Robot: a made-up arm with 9 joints. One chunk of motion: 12 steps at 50 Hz.
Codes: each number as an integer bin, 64 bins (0 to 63) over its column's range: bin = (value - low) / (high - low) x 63, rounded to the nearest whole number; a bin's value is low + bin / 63 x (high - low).
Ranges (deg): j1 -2..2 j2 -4..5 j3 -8..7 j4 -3..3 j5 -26..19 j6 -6..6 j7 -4..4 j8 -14..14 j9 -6..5
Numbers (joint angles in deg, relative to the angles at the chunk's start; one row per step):
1: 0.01 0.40 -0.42 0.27 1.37 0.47 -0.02 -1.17 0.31
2: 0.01 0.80 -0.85 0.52 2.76 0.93 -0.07 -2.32 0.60
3: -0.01 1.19 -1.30 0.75 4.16 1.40 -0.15 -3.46 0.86
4: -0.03 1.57 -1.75 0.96 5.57 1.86 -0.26 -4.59 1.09
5: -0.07 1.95 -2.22 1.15 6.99 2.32 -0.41 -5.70 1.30
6: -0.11 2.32 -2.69 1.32 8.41 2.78 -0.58 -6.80 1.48
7: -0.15 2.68 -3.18 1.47 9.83 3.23 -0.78 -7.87 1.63
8: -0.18 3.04 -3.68 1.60 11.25 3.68 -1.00 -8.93 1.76
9: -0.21 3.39 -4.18 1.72 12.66 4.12 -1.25 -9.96 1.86
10: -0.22 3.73 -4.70 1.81 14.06 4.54 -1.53 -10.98 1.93
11: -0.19 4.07 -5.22 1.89 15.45 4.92 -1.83 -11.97 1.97
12: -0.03 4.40 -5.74 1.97 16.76 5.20 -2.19 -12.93 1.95
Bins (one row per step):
1: 32 31 32 34 38 34 31 29 36
2: 32 34 30 37 40 36 31 26 38
3: 31 36 28 39 42 39 30 24 39
4: 31 39 26 42 44 41 29 21 41
5: 30 42 24 44 46 44 28 19 42
6: 30 44 22 45 48 46 27 16 43
7: 29 47 20 47 50 48 25 14 44
8: 29 49 18 48 52 51 24 11 44
9: 28 52 16 50 54 53 22 9 45
10: 28 54 14 51 56 55 19 7 45
11: 29 56 12 51 58 57 17 5 46
12: 31 59 9 52 60 59 14 2 46

